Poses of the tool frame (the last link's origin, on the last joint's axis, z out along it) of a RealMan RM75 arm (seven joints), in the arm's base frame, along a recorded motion.
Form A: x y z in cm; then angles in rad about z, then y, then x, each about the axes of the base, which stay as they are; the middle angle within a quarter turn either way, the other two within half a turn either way.
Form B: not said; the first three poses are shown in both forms.
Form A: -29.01 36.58 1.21 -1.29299 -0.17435 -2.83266
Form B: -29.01 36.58 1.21 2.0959 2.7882 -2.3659
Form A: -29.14 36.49 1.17 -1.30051 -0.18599 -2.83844
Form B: -29.14 36.49 1.17 2.1332 2.7874 -2.3374
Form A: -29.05 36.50 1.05 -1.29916 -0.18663 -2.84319
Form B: -29.05 36.50 1.05 2.1417 2.7911 -2.3272
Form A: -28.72 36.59 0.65 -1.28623 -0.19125 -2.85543
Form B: -28.72 36.59 0.65 2.1720 2.7989 -2.2834
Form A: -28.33 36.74 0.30 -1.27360 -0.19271 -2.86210
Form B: -28.33 36.74 0.30 2.1864 2.8035 -2.2560
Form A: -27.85 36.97 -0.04 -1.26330 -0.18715 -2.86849
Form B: -27.85 36.97 -0.04 2.1829 2.8118 -2.2478
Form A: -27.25 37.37 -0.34 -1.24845 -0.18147 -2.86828
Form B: -27.25 37.37 -0.34 2.1678 2.8148 -2.2472
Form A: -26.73 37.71 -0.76 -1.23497 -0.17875 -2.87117
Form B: -26.73 37.71 -0.76 2.1655 2.8186 -2.2355
